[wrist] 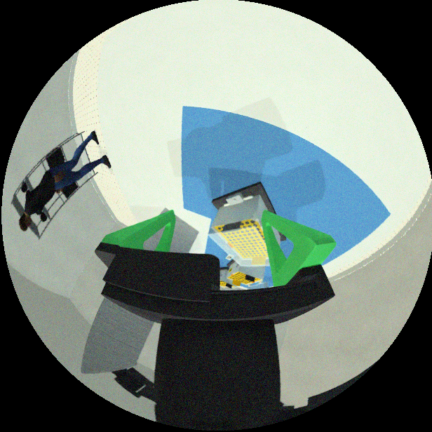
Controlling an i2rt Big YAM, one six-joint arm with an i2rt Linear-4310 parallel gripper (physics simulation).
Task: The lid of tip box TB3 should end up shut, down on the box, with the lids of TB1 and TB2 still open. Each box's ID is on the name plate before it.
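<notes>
My gripper (pixel 218 214) is open and empty, its two green fingers wide apart. A grey tip box (pixel 250 212) with a yellow, dotted top face shows between the fingers, close beside the right finger in the image, which hides part of it. A pale see-through strip runs along its edge; whether that is its lid, and how the lid stands, I cannot tell. A second tip box (pixel 245 277) with yellow tips shows lower down, partly hidden behind the gripper body. More yellow (pixel 226 284) shows at its left, mostly hidden. No ID is readable, so I cannot tell which box is TB3.
The boxes are on a blue mat (pixel 200 150) on a pale table top (pixel 300 75). A dark flat piece (pixel 254 191) lies at the first box's far end. A grey block (pixel 187 232) shows behind the left finger. A person (pixel 42 192) and a metal rack are far left.
</notes>
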